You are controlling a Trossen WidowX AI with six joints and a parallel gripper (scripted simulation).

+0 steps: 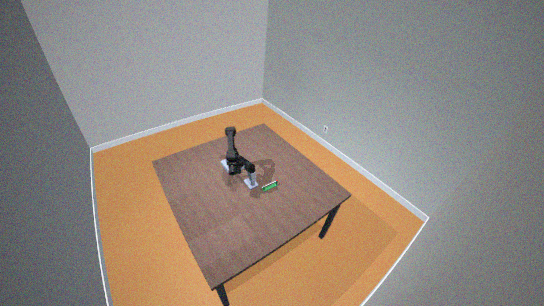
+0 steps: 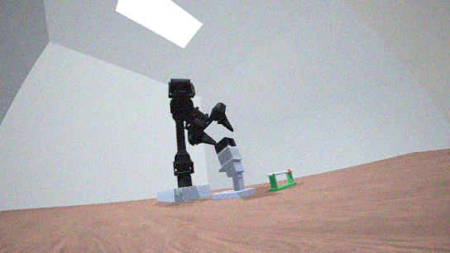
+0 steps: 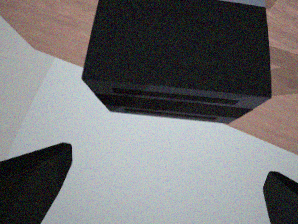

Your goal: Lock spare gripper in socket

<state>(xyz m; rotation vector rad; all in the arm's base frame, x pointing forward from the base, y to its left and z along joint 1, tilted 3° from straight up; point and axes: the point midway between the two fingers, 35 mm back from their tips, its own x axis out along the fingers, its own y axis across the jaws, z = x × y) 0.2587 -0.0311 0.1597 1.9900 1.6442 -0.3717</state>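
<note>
Right now my gripper tip is 14 cm short of the cradle, 8 cm to the right of it and 17 cm above it. Round my gripper tip: spare gripper: 2 cm ahead, 2 cm to the right, 7 cm below; then grey mount: 2 cm ahead, 2 cm to the right, 15 cm below.
</note>
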